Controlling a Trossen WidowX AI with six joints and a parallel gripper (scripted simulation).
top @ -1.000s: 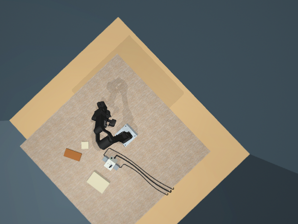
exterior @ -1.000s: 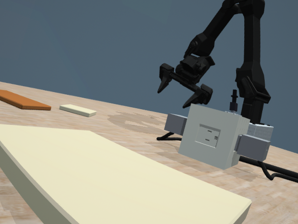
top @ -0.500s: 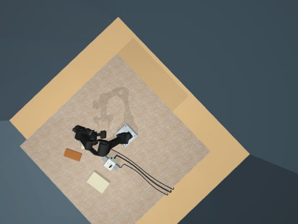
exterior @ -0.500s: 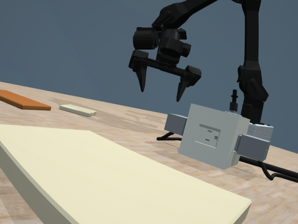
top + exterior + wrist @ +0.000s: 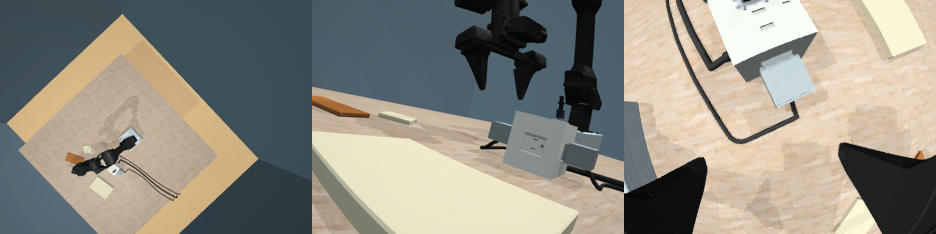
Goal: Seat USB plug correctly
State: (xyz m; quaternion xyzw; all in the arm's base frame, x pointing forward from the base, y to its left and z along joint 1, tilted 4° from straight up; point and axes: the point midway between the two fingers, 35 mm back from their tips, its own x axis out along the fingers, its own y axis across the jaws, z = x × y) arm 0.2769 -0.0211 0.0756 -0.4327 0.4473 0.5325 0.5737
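The dark USB plug is 130 mm to the left of my gripper tip and 10 mm below it. From my gripper tip the other things lie so: large cream slab: 230 mm ahead, 190 mm to the left, 90 mm below; then orange slab: 270 mm ahead, 160 mm to the right, 90 mm below; then small cream tile: 160 mm to the right, 120 mm ahead, 90 mm below.
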